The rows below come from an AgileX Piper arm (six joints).
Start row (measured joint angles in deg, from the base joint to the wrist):
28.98, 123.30, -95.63, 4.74, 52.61, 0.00
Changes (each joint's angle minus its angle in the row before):
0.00, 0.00, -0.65, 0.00, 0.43, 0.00
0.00, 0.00, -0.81, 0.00, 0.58, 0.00
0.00, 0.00, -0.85, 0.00, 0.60, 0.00
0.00, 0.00, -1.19, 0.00, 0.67, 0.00
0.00, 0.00, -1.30, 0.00, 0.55, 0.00
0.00, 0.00, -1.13, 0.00, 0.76, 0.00
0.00, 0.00, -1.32, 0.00, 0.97, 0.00
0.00, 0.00, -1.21, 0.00, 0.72, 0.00
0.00, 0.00, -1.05, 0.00, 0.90, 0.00
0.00, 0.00, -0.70, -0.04, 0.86, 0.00
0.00, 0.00, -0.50, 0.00, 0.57, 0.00
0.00, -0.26, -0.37, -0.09, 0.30, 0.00
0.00, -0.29, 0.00, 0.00, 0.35, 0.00
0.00, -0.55, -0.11, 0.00, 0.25, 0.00
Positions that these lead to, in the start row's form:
28.98, 123.30, -96.28, 4.74, 53.04, 0.00
28.98, 123.30, -97.09, 4.74, 53.62, 0.00
28.98, 123.30, -97.94, 4.74, 54.22, 0.00
28.98, 123.30, -99.13, 4.74, 54.89, 0.00
28.98, 123.30, -100.43, 4.74, 55.44, 0.00
28.98, 123.30, -101.56, 4.74, 56.20, 0.00
28.98, 123.30, -102.88, 4.74, 57.17, 0.00
28.98, 123.30, -104.09, 4.74, 57.89, 0.00
28.98, 123.30, -105.14, 4.74, 58.79, 0.00
28.98, 123.30, -105.84, 4.70, 59.65, 0.00
28.98, 123.30, -106.34, 4.70, 60.22, 0.00
28.98, 123.04, -106.71, 4.61, 60.52, 0.00
28.98, 122.75, -106.71, 4.61, 60.87, 0.00
28.98, 122.20, -106.82, 4.61, 61.12, 0.00

